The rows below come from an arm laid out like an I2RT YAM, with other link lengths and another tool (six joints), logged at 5 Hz.
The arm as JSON. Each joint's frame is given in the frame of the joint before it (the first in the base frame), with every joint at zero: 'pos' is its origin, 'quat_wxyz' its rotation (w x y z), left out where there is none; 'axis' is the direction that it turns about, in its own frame. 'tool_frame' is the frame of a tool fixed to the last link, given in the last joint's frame.
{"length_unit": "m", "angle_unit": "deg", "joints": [
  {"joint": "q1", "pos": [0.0, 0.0, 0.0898], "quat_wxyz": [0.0, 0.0, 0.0, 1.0], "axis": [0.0, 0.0, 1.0]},
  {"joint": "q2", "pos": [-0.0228, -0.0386, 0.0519], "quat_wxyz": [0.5, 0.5, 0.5, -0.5], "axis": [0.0, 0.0, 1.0]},
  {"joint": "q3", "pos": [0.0, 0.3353, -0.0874], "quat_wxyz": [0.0, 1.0, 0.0, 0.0], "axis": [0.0, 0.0, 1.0]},
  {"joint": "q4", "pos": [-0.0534, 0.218, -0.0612], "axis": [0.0, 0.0, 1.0]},
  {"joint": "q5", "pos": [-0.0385, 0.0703, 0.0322], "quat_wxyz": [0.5, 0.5, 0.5, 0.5], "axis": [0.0, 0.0, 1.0]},
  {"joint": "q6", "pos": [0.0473, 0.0, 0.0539], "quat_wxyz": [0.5, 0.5, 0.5, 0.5], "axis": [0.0, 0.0, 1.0]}
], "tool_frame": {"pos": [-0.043, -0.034, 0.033], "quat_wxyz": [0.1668, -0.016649, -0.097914, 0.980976]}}
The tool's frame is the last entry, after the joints.
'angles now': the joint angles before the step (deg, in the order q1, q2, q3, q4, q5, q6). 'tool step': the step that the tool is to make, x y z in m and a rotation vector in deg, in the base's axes. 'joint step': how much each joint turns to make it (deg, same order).
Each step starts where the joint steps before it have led.
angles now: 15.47, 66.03, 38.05, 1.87, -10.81, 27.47
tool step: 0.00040, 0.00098, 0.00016, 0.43, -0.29, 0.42
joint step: 0.09, 0.20, -0.21, 0.84, -0.44, 0.16
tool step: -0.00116, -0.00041, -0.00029, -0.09, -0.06, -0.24
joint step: 0.09, -0.29, -0.19, -0.05, 0.35, 0.05
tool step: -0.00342, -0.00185, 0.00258, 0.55, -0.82, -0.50
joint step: 0.00, -0.99, -0.38, 0.43, 0.32, 0.50
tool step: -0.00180, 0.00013, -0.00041, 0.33, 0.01, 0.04
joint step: 0.23, -0.35, -0.35, 0.15, 0.04, 0.38
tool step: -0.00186, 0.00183, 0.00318, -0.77, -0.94, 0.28
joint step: 0.59, -0.44, 0.42, -0.32, 0.69, -0.80
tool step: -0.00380, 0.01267, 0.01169, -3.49, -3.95, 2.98
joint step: 2.73, -0.26, 2.09, -0.34, 1.53, -4.33
